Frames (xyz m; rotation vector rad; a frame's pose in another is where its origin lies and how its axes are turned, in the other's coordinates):
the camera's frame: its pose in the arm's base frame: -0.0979 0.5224 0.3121 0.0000 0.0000 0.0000
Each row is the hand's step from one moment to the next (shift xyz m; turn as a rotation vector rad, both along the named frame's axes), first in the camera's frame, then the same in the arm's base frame.
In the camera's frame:
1: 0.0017 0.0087 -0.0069 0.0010 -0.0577 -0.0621
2: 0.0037 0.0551 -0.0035 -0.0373 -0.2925 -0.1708
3: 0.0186 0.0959 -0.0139 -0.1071 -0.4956 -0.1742
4: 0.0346 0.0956 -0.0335 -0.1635 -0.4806 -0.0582
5: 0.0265 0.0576 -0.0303 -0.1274 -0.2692 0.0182
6: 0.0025 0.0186 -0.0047 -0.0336 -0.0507 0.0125
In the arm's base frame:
1: 0.0017 0.0087 -0.0069 0.0010 -0.0577 -0.0621
2: 0.0037 0.0551 -0.0035 -0.0373 -0.2925 -0.1708
3: 0.0186 0.0959 -0.0139 -0.1071 -0.4956 -0.1742
4: 0.0346 0.0956 -0.0335 -0.1635 -0.4806 -0.0582
5: 0.0265 0.0576 -0.0303 -0.1274 -0.2692 0.0182
6: 0.0025 0.0186 -0.0047 -0.0336 -0.0507 0.0125

